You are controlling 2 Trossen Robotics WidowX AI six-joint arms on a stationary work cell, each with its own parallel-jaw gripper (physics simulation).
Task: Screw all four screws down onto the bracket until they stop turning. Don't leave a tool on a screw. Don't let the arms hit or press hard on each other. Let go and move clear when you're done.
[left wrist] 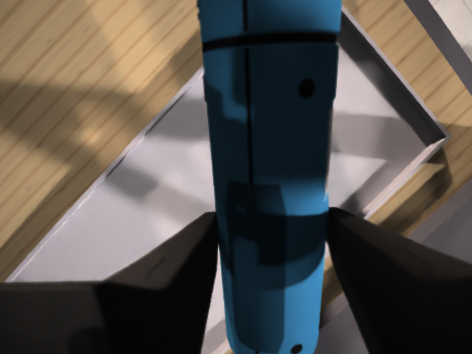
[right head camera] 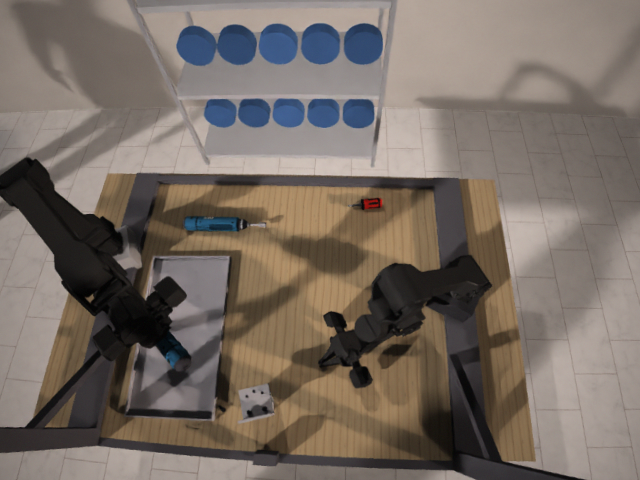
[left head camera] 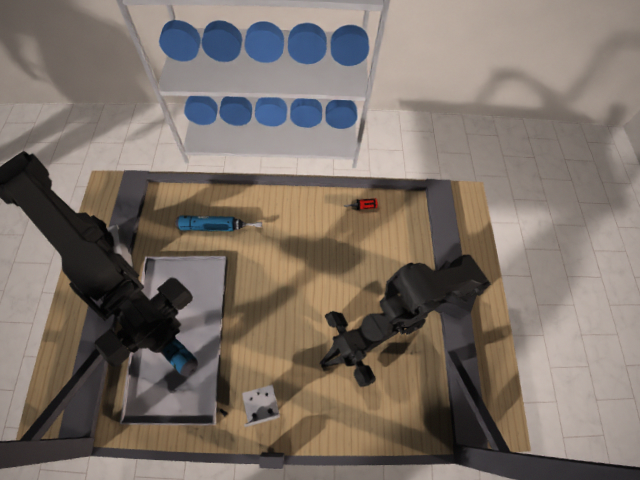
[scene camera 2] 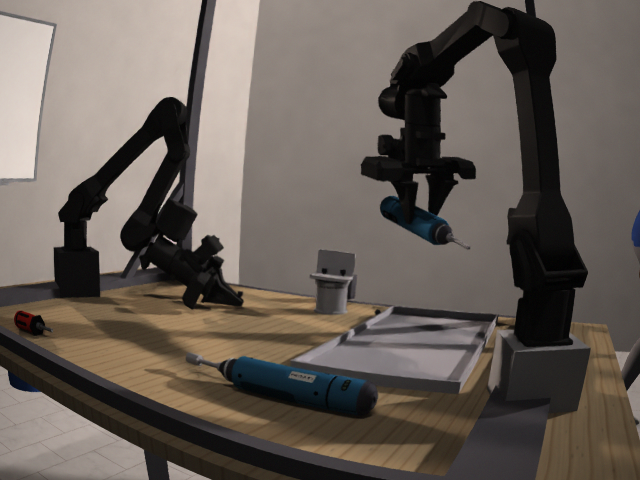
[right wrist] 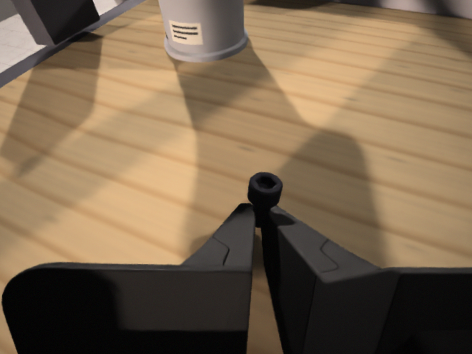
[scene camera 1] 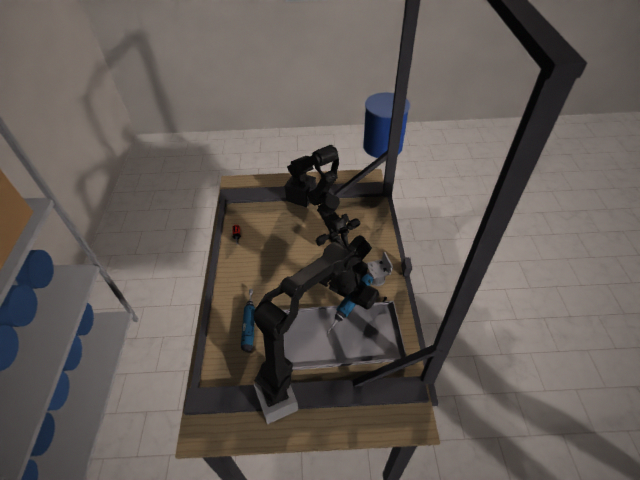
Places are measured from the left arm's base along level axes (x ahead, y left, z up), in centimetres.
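Pixels of known places: left gripper, between the fingertips: (left wrist: 270, 221) (scene camera 2: 420, 222) (scene camera 1: 351, 299); right gripper, between the fingertips: (right head camera: 319, 365) (left head camera: 321, 364) (scene camera 2: 242, 303) (right wrist: 256, 215); left arm's base, origin of its link: (right head camera: 110, 246) (scene camera 2: 542, 338) (scene camera 1: 274, 392); right arm's base, origin of its link: (right head camera: 460, 287) (scene camera 2: 75, 249) (scene camera 1: 300, 181).
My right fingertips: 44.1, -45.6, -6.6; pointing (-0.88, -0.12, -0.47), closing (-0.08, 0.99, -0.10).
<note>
For each thing: its top centre in the pictures, then the offset to it from my right fingertips, as dx, dy, dz.
- small dark screw, centre of its top: (scene camera 2: 379, 310) (left head camera: 222, 411) -25.3, -2.4, +0.0
- black socket-head screw, centre of its top: (right wrist: 262, 183) +0.5, +0.2, +2.4
- grey tray, centre of its top: (left wrist: 226, 211) (scene camera 2: 419, 335) (left head camera: 176, 334) (right head camera: 179, 331) (scene camera 1: 338, 333) -31.4, +18.8, +0.6
- second blue power screwdriver, centre of its top: (scene camera 2: 272, 363) (left head camera: 217, 220) (right head camera: 222, 220) (scene camera 1: 248, 315) -13.6, +45.0, +3.0
- red screwdriver, centre of its top: (scene camera 2: 34, 315) (right head camera: 365, 201) (left head camera: 361, 201) (scene camera 1: 235, 232) +26.3, +38.1, +1.9
The pale bracket (left head camera: 262, 404) (right head camera: 255, 400) (scene camera 2: 336, 259) stands on a round pedestal (scene camera 2: 331, 300) (right wrist: 205, 22) near the front edge. Two dark screws (left head camera: 254, 416) (left head camera: 270, 411) stand in it near its upright wall; how deep they sit cannot be told. A small dark screw (left head camera: 223, 412) (scene camera 2: 377, 312) lies on the table between tray and bracket. My left gripper (scene camera 2: 422, 215) (left wrist: 270, 221) is shut on a blue power screwdriver (left head camera: 181, 358) (scene camera 1: 345, 310), held tilted above the tray. My right gripper (left head camera: 324, 366) (right wrist: 256, 215) is shut on a black socket-head screw (right wrist: 265, 187), low over the table, apart from the bracket.
The grey tray (left head camera: 186, 273) (scene camera 2: 413, 346) lies left of the bracket in the head views. A second blue power screwdriver (left head camera: 206, 223) (scene camera 2: 305, 384) lies behind the tray. A red screwdriver (left head camera: 368, 204) (scene camera 2: 26, 321) lies at the back right in the head views. Dark frame beams border the table.
</note>
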